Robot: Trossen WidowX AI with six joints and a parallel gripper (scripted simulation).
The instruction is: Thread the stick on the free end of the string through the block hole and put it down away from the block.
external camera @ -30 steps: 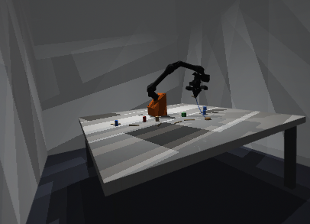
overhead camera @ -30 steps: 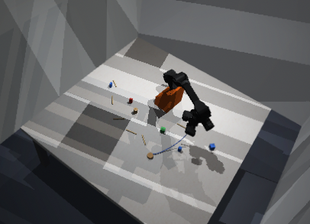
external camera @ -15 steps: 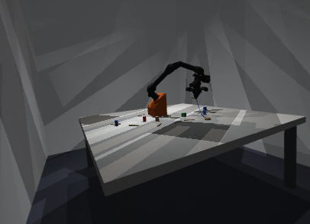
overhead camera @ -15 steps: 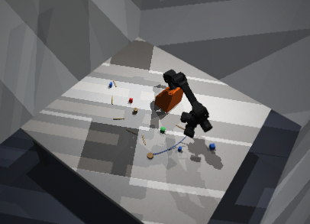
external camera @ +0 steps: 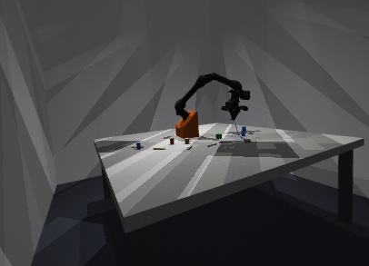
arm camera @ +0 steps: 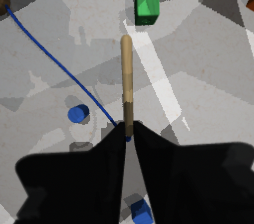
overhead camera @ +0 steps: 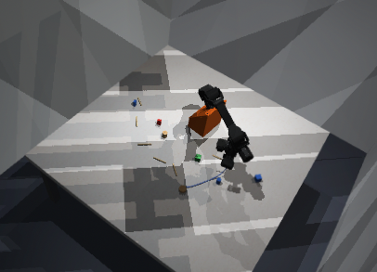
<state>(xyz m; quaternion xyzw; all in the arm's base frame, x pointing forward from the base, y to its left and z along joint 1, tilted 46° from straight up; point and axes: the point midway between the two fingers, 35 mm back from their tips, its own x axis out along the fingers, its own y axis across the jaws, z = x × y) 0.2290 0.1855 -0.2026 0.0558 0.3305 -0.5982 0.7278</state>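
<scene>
The green block is 3 cm ahead of my gripper tip, 14 cm to the right of it and 9 cm below it. From my gripper tip the other things lie so: blue cylinder: 6 cm ahead, 3 cm to the left, 9 cm below; thin wooden stick: 1 cm ahead, 1 cm to the right, 1 cm above; blue cube: 11 cm behind, 18 cm to the left, 9 cm below.
</scene>
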